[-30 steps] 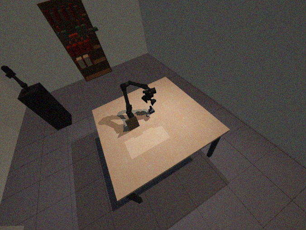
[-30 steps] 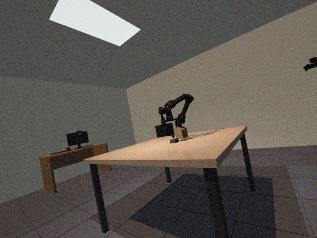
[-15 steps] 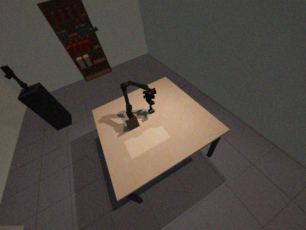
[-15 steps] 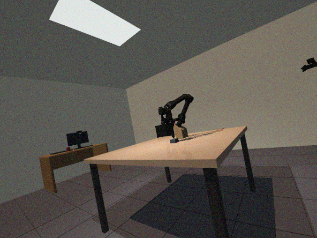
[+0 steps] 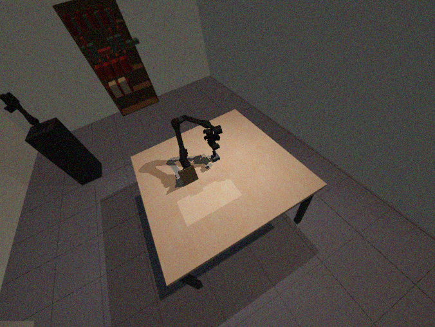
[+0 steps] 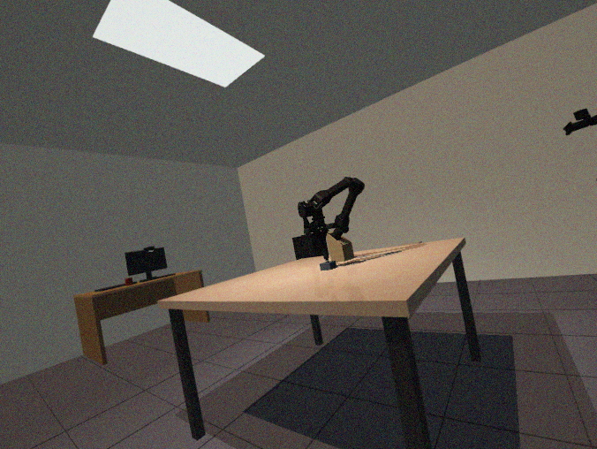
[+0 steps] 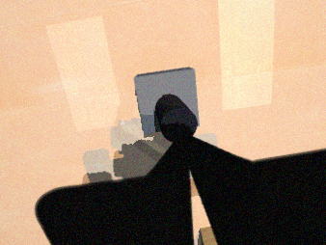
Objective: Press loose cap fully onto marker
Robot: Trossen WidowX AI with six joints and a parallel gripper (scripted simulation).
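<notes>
My gripper tip is 50 mm above the dark cap. The rest, counted from my gripper tip: holder block 110 mm below.
</notes>
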